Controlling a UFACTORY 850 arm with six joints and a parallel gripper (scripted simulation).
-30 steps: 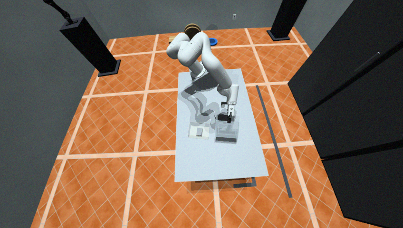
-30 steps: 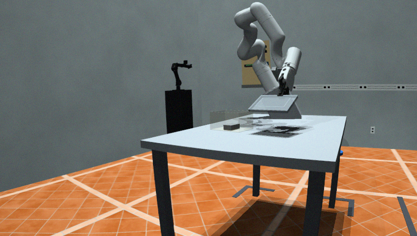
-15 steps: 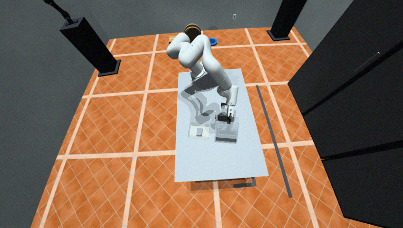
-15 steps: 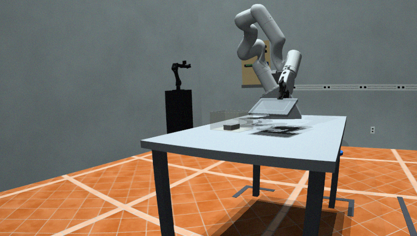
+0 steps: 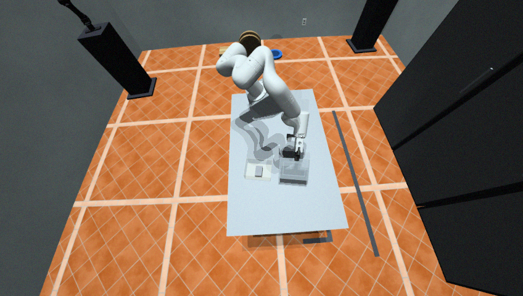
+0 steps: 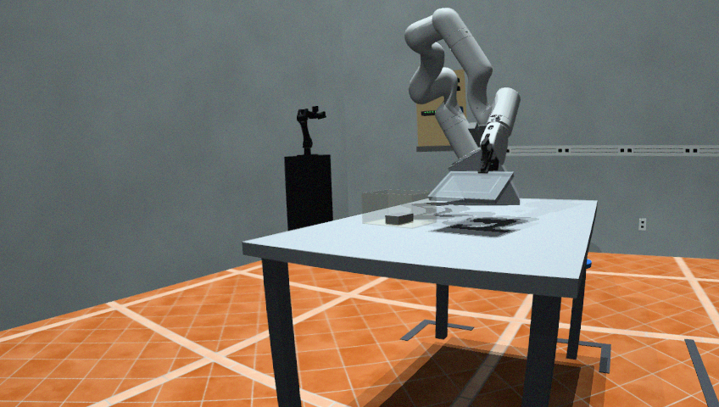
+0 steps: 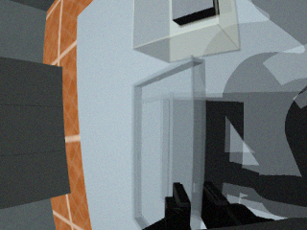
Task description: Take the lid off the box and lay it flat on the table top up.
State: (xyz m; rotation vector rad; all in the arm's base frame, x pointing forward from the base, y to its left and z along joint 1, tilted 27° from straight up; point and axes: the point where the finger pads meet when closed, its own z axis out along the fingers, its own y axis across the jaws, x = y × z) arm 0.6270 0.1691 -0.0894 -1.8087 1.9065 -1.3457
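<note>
The lid lies 7 cm ahead of my hand, 4 cm below it and 3 cm to the right of it. Round my hand: clear box: 28 cm to the right, 12 cm below, 1 cm ahead.
</note>
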